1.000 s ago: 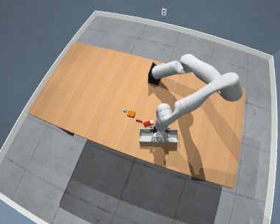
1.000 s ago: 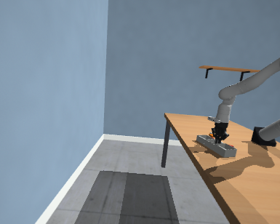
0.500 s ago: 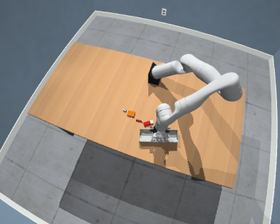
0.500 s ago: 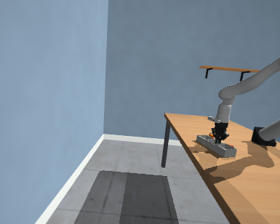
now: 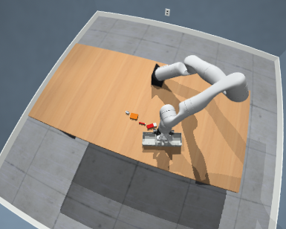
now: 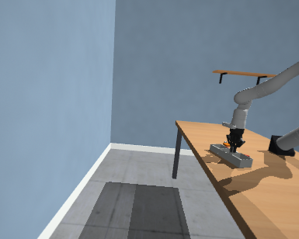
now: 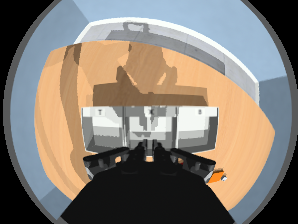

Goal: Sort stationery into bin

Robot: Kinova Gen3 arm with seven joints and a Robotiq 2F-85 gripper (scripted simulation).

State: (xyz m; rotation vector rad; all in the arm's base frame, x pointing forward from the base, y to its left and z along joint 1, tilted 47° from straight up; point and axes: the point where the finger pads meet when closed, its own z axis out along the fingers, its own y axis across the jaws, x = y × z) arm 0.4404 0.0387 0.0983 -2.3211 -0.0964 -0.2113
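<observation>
Now: the grey bin row 30 mm below my hand and 20 mm ahead of it. The rest, counted from my hand: small pale piece: 270 mm to the right, 130 mm behind, 40 mm below; orange block: 210 mm to the right, 110 mm behind, 50 mm below; red-and-white item: 80 mm to the right, 60 mm behind, 40 mm below.
</observation>
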